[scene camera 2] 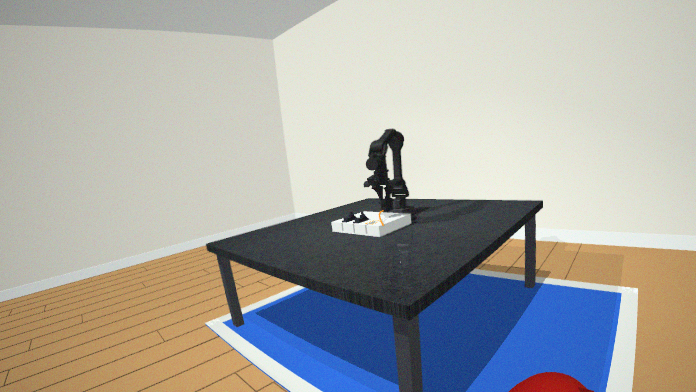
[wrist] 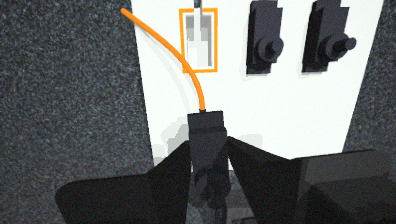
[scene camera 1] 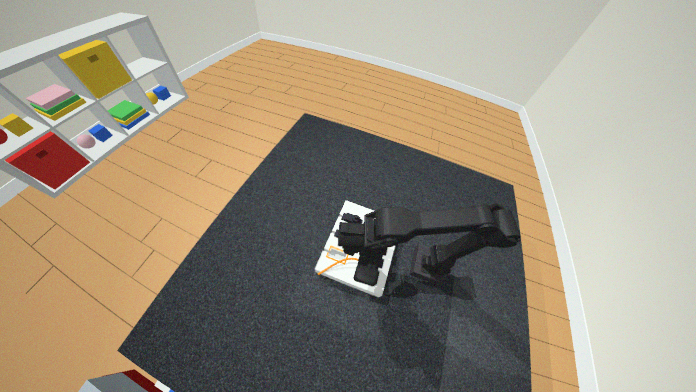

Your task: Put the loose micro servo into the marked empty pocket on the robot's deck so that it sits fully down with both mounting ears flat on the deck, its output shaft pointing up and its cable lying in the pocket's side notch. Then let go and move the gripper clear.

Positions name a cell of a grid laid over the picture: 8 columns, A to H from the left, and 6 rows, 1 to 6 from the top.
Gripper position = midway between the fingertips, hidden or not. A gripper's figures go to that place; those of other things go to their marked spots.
Scene:
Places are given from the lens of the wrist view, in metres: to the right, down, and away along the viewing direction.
my gripper (wrist: E4): 0.01, 0.03, 0.11
micro servo (wrist: E4): 0.01, 0.02, 0.10

